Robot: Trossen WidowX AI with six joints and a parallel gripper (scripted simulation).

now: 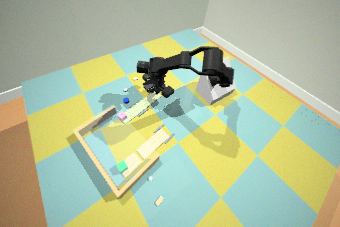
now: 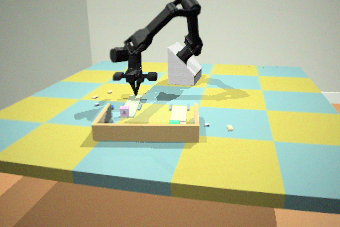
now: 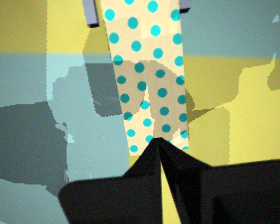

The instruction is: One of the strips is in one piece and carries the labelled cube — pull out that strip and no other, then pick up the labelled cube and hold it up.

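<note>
The blue object is 16 cm ahead of my gripper tip and 6 cm to the right of it.
</note>
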